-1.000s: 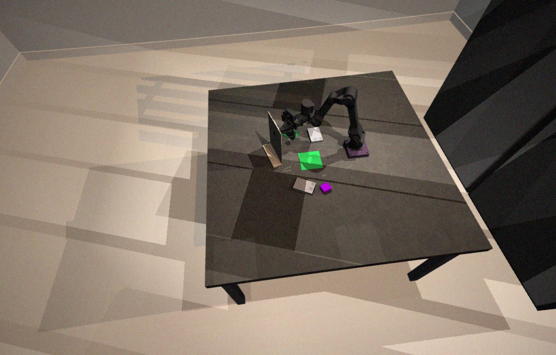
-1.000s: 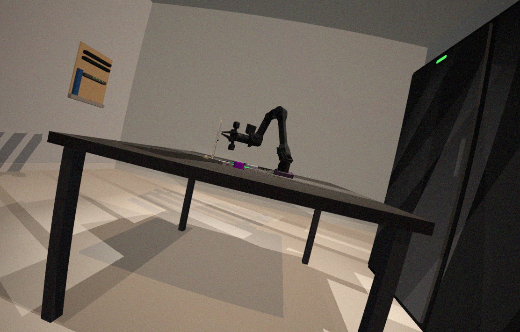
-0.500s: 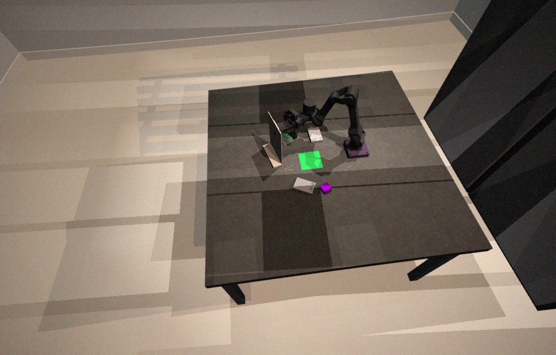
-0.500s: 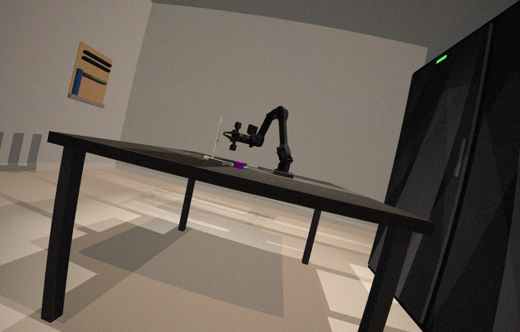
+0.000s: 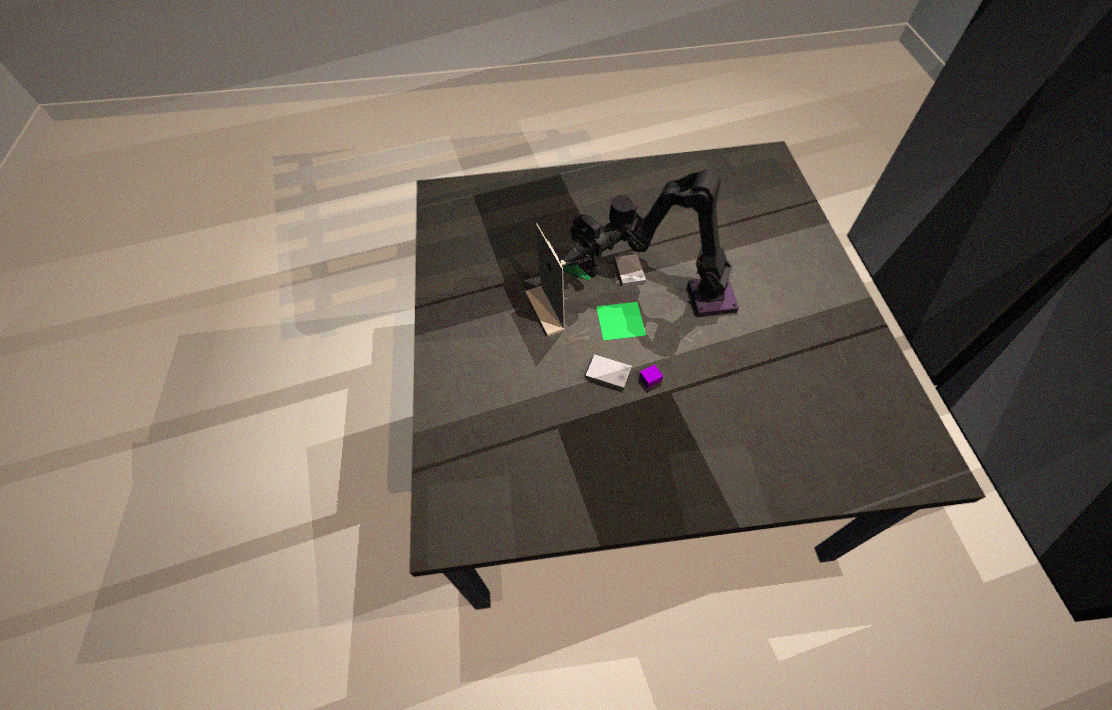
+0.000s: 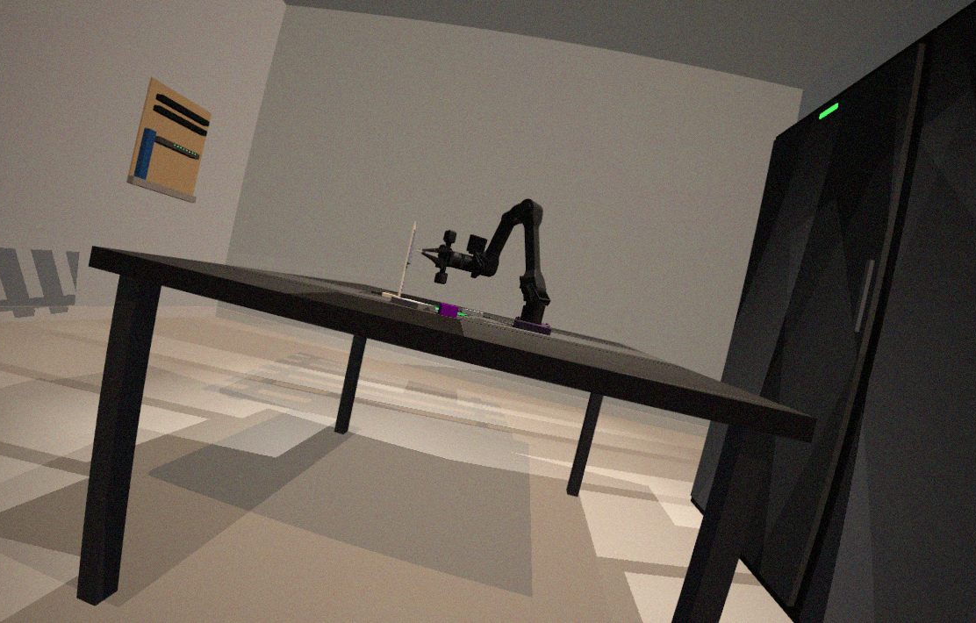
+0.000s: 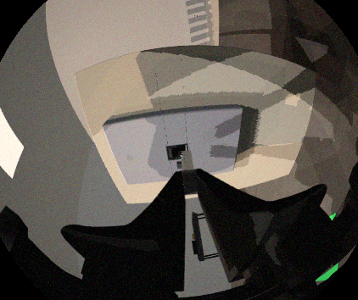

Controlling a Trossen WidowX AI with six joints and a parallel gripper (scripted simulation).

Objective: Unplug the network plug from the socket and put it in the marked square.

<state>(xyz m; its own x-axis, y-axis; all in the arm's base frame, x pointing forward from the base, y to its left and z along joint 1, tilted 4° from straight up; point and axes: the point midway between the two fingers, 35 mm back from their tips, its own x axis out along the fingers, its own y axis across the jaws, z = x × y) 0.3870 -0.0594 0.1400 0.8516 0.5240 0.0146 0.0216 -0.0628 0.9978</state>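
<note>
Now: the green marked square 17 cm below my gripper tip, 15 cm behind it and 8 cm to the left of it. From my gripper tip the other things lie so: purple cube: 28 cm to the left, 19 cm behind, 16 cm below; then upright panel: 6 cm below, 5 cm ahead, 2 cm to the left; then network plug: 1 cm ahead.
</note>
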